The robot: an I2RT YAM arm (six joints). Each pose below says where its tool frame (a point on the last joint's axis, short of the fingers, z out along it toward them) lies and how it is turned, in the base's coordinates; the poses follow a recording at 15 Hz.
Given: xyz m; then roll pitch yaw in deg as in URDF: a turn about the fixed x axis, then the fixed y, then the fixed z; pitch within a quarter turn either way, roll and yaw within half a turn.
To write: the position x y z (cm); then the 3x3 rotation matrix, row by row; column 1 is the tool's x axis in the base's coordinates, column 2 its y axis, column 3 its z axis. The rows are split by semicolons. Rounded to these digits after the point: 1 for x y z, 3 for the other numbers.
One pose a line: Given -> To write
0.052 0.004 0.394 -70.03 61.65 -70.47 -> 5.2 0.4 39.4; 0.159 0.045 0.986; -0.448 0.894 0.031; -0.880 -0.446 0.162
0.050 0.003 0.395 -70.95 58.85 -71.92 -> 5.0 0.3 39.5; 0.161 0.059 0.985; -0.492 0.870 0.028; -0.856 -0.489 0.169
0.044 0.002 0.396 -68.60 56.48 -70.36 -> 4.4 0.2 39.6; 0.186 0.083 0.979; -0.520 0.854 0.026; -0.834 -0.514 0.201
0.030 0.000 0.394 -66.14 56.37 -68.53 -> 3.0 0.0 39.4; 0.203 0.098 0.974; -0.515 0.857 0.021; -0.833 -0.506 0.224
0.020 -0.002 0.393 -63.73 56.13 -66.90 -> 2.0 -0.2 39.3; 0.219 0.115 0.969; -0.513 0.859 0.014; -0.830 -0.500 0.247
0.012 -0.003 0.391 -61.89 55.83 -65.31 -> 1.2 -0.3 39.1; 0.235 0.123 0.964; -0.510 0.860 0.014; -0.827 -0.495 0.265
